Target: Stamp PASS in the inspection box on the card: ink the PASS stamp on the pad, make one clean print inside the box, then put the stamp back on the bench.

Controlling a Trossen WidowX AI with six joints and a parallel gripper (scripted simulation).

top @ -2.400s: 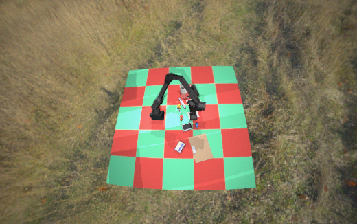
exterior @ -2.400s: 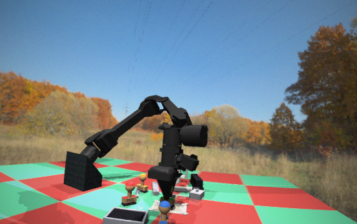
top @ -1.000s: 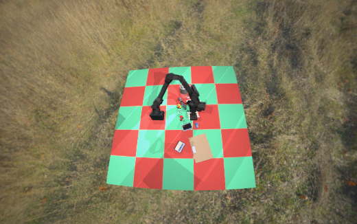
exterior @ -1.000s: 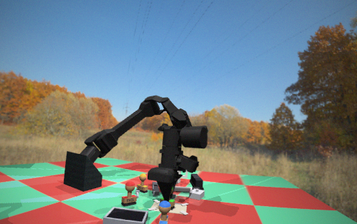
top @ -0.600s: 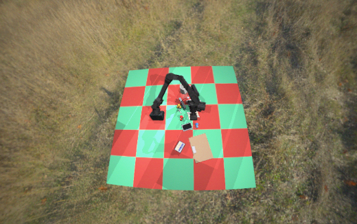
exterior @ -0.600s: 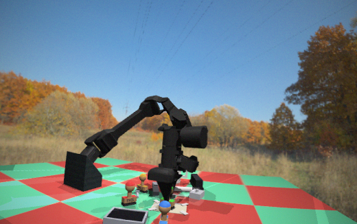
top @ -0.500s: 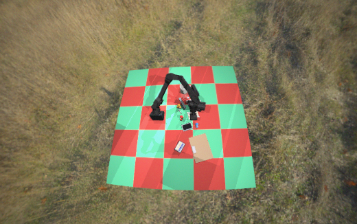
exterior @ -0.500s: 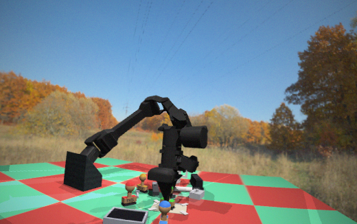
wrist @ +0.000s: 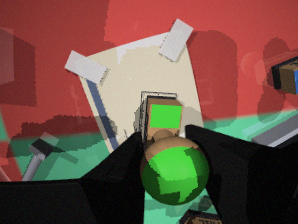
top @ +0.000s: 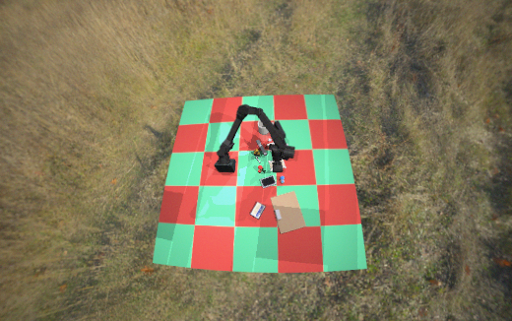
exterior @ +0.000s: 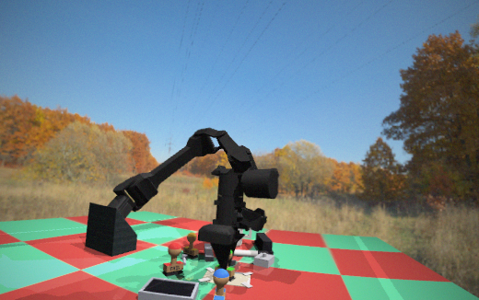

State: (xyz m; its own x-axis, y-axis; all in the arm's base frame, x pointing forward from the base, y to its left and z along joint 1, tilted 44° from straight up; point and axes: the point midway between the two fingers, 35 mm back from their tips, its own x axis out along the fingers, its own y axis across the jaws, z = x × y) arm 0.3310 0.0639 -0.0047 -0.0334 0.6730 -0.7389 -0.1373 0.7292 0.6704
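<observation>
Right now my gripper tip is right at the green-knobbed stamp. From my gripper tip the other things lie so: red-knobbed stamp: 100 mm behind, 50 mm to the right; then card: 20 mm below, 10 mm to the left; then blue-knobbed stamp: 110 mm to the right, 40 mm ahead.
</observation>
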